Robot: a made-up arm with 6 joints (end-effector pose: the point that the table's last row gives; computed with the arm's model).
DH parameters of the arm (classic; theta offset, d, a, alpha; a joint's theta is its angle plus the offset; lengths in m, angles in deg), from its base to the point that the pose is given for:
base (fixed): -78.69 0 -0.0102 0
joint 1: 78.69 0.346 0.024 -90
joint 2: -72.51 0 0.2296 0
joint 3: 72.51 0.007 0.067 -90
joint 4: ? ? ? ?
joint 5: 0 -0.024 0.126 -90
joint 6: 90 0.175 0.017 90
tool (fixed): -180 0.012 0 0
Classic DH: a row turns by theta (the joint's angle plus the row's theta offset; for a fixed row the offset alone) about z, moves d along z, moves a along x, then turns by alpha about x.
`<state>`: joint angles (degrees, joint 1 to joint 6).
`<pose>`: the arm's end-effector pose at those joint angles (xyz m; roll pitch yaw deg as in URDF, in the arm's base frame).
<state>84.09 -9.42 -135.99 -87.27 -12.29 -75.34</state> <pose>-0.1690 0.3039 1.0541 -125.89 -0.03 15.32</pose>
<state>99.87 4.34 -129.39 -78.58 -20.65 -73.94</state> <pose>-0.2829 0.4083 0.9444 -142.87 9.97 42.80</pose>
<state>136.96 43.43 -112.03 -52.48 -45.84 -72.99</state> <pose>-0.6232 0.3367 0.5229 -163.46 57.58 96.18</pose>
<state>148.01 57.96 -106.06 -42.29 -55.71 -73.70</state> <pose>-0.6628 0.2410 0.3538 -161.77 75.44 109.59</pose>
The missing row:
joint 4: 0 0.38 0.011 90
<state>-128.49 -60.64 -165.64 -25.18 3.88 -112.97</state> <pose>0.4635 0.5005 0.7640 -54.70 -25.96 175.67</pose>
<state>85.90 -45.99 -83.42 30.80 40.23 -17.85</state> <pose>0.0507 0.3551 0.9742 -3.23 -5.48 -164.45</pose>
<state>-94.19 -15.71 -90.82 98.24 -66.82 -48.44</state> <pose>-0.2420 -0.3032 0.6726 1.64 -59.95 -71.10</pose>
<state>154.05 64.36 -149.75 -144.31 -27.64 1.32</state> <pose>-0.7167 0.1738 0.2581 146.16 36.66 59.84</pose>
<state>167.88 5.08 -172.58 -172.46 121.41 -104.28</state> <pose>0.0694 0.0075 1.0162 128.67 65.35 -143.95</pose>
